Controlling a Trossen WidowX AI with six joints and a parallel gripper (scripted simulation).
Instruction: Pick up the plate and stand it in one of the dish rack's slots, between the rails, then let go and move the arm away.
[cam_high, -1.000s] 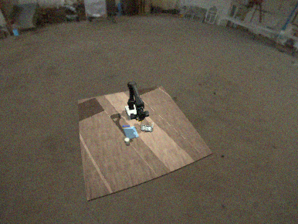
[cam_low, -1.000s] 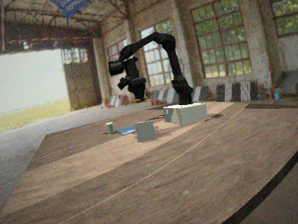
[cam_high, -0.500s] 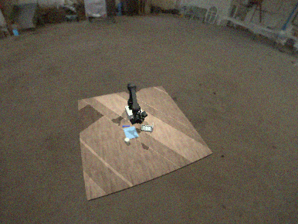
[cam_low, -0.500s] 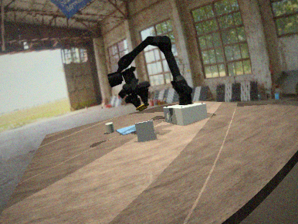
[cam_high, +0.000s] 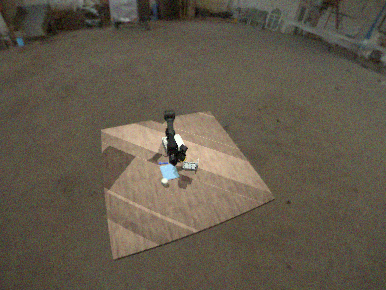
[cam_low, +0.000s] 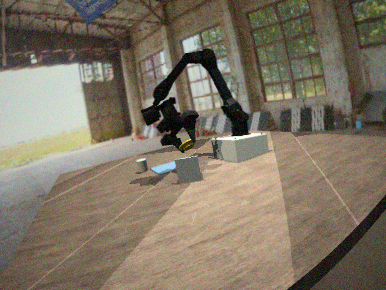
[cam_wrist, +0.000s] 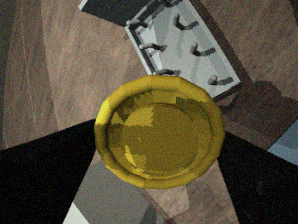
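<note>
Right now my gripper tip is 40 mm short of the grey dish rack, 60 mm to the right of it and 70 mm above it. Round my gripper tip: yellow plate 10 mm above; white cup 150 mm ahead, 200 mm to the right, 60 mm below.
</note>
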